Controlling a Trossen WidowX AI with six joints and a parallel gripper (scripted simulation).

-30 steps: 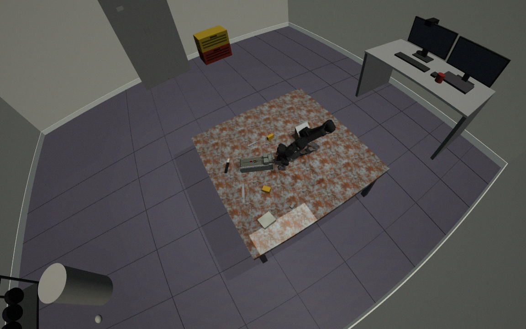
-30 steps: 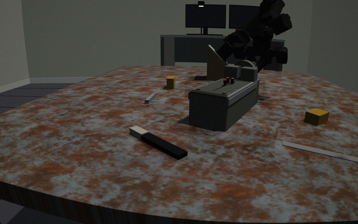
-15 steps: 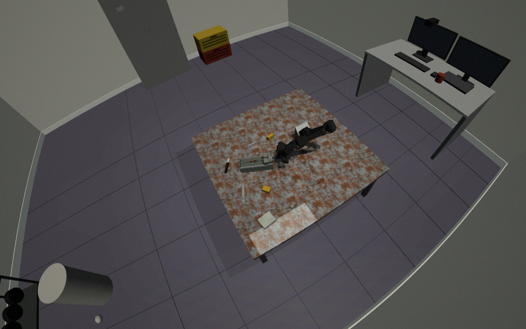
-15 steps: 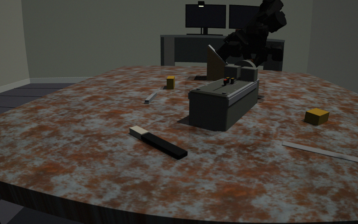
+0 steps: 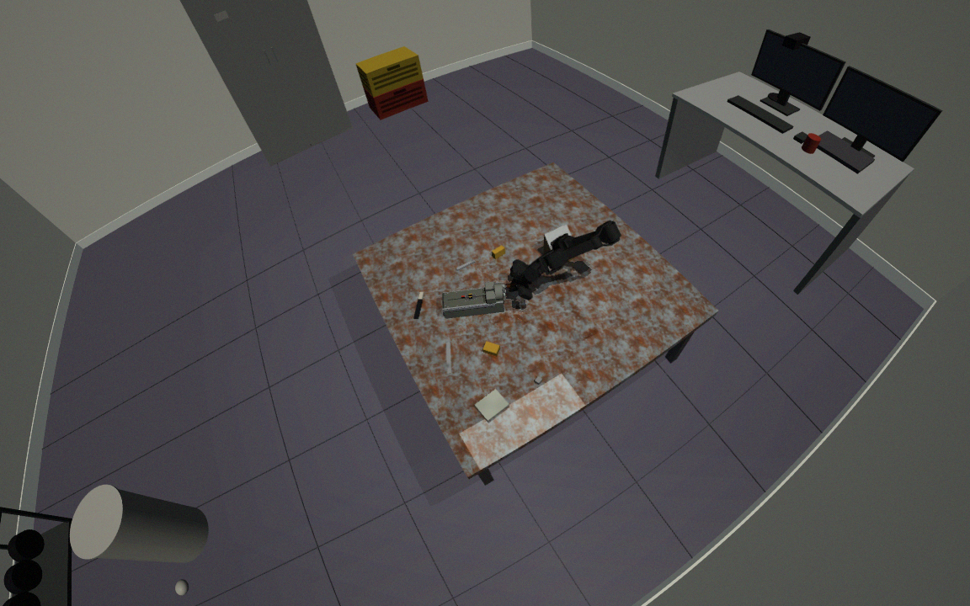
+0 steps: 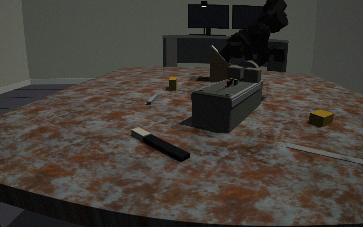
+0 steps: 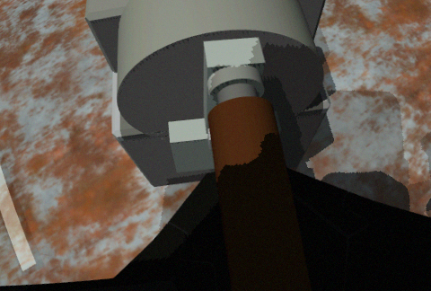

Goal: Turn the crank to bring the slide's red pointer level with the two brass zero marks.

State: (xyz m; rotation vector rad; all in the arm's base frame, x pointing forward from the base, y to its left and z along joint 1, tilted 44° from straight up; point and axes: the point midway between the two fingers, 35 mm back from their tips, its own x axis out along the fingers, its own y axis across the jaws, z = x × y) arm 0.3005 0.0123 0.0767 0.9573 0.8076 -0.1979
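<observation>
Right now my gripper tip is 10 mm past the brown crank handle, 10 mm to the right of it and 30 mm below it. Also, from my gripper tip: red pointer 170 mm ahead, 100 mm to the right, 10 mm below; then small grey bar 40 mm ahead, 300 mm to the right, 90 mm below; then grey strip 370 mm ahead, 60 mm to the left, 90 mm below.
</observation>
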